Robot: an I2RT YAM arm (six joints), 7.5 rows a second.
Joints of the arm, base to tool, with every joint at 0 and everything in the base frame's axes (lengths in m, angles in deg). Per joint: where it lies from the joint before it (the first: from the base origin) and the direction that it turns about. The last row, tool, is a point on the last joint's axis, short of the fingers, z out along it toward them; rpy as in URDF.
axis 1: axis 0 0 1 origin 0.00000 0.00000 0.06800
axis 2: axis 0 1 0 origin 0.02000 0.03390 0.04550
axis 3: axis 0 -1 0 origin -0.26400 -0.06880 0.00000
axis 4: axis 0 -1 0 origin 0.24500 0.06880 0.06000
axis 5: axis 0 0 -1 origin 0.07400 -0.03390 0.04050
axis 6: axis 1 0 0 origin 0.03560 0.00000 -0.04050
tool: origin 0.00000 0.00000 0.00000 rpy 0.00 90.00 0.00
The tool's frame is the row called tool.
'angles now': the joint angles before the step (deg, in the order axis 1, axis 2, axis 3, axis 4, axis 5, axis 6). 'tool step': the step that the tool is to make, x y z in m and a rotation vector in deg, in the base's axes. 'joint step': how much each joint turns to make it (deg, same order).
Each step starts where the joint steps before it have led.
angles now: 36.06, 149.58, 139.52, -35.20, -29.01, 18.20
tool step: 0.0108, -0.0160, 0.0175, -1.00, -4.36, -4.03
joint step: -1.71, -1.83, -0.09, 0.85, 3.98, -0.88
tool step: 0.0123, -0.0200, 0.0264, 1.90, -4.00, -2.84
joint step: -2.31, -2.02, 0.86, 1.45, 0.80, -0.12
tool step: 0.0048, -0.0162, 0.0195, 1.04, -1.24, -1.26
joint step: -1.67, -1.75, 0.68, -0.85, -0.48, -0.06
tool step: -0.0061, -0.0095, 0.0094, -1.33, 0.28, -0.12
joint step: -0.51, -3.07, -3.01, -1.45, 0.31, -1.14
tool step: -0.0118, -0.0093, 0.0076, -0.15, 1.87, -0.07
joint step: -0.27, -4.67, -6.18, 0.03, -0.66, 0.54
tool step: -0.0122, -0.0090, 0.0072, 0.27, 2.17, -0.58
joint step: -0.23, -4.34, -5.52, 0.00, -0.57, 1.35
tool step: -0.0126, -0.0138, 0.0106, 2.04, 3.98, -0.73
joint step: -0.82, -4.59, -5.01, -0.70, -2.52, 3.06
